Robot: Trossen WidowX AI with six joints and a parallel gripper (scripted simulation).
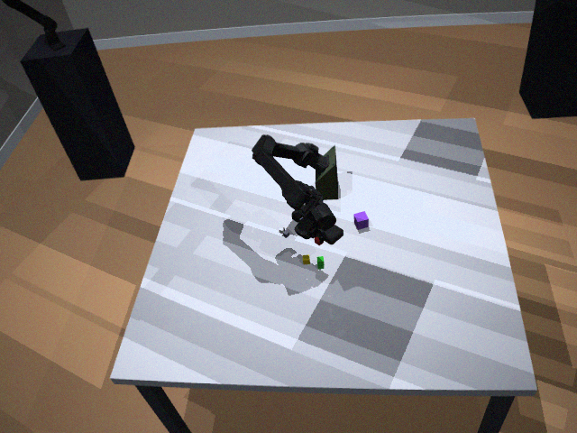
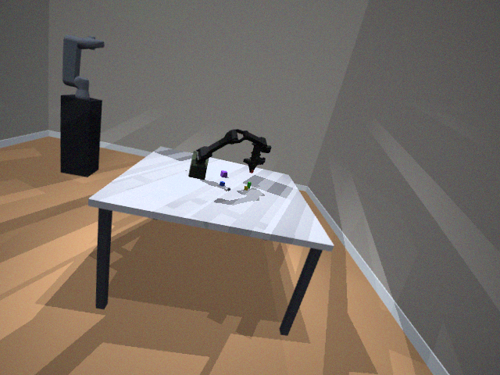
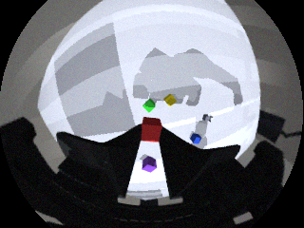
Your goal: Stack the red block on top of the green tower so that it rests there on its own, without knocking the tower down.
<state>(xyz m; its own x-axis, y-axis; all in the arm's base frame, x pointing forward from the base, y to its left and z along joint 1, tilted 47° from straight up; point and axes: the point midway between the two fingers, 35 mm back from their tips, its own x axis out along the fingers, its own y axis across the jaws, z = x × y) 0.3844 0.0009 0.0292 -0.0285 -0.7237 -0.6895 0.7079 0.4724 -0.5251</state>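
Now: gripper tip 2 cm past the yellow block, 6 cm to the left of it and 12 cm above it. From my gripper tip the other things lie so: blue block: 20 cm behind, 6 cm to the right, 11 cm below; red block: right at my gripper tip; grey piece: 15 cm behind, 13 cm to the right, 12 cm below.
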